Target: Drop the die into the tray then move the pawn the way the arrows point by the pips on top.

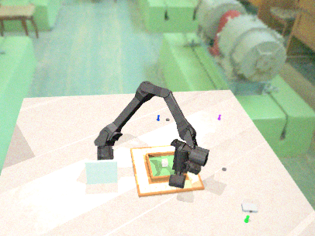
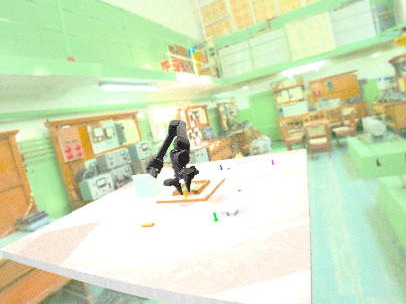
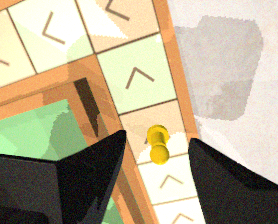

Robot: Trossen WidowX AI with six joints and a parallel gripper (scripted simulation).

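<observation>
My gripper tip is now 130 mm to the right of the white die, 30 mm past it and 10 mm above it. The rest, counted from my gripper tip: yellow pawn: 10 mm behind; grey tile: 270 mm ahead, 160 mm to the right, 20 mm below; green pawn: 230 mm ahead, 210 mm to the right, 20 mm below.
</observation>
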